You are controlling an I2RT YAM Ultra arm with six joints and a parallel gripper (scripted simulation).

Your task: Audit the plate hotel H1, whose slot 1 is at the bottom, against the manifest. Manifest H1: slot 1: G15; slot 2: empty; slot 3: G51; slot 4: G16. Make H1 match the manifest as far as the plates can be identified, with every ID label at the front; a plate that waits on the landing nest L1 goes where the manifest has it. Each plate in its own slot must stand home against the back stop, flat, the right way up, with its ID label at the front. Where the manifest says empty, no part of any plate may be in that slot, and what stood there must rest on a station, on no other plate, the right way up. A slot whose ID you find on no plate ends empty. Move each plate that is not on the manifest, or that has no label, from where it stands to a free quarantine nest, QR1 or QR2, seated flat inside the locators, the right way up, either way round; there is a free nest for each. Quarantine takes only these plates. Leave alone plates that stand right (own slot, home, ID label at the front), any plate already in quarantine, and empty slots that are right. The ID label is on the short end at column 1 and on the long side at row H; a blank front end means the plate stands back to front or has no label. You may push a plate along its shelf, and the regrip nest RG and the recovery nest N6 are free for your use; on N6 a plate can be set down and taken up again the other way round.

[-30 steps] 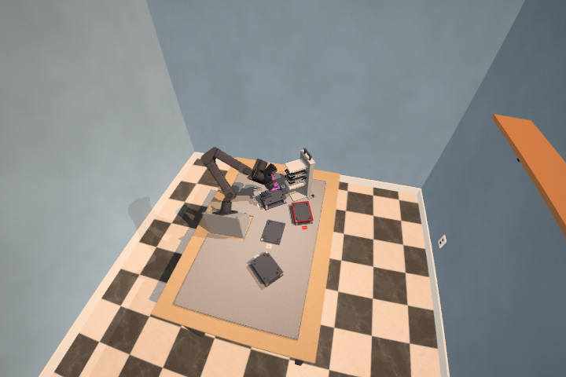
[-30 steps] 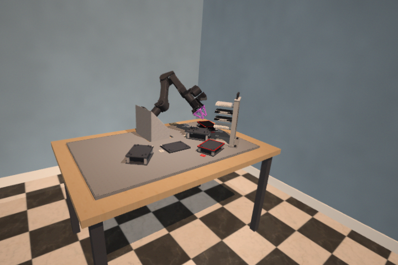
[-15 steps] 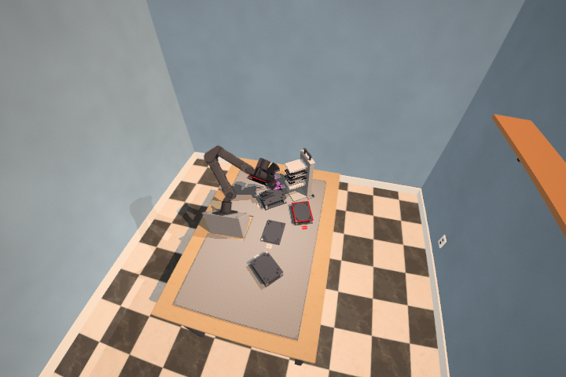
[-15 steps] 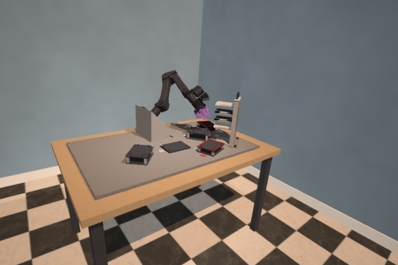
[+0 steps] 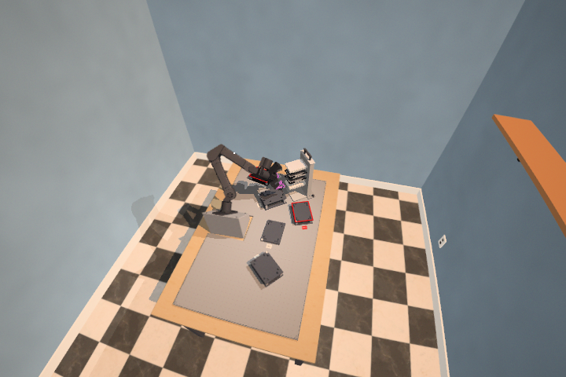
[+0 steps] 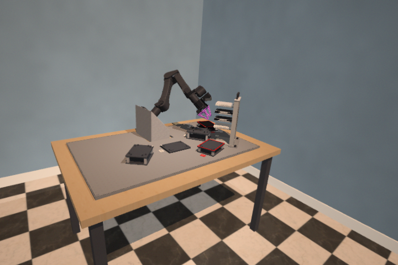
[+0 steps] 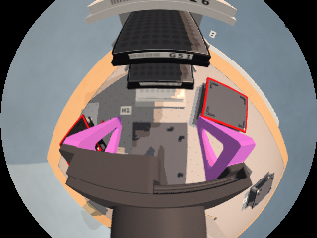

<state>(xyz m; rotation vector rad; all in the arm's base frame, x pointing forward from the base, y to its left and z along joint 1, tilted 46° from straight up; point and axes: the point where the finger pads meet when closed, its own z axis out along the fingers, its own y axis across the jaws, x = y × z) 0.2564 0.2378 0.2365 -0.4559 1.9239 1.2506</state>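
Right now the white plate is 80 mm ahead of my hand, 70 mm to the left of it and 50 mm below it.
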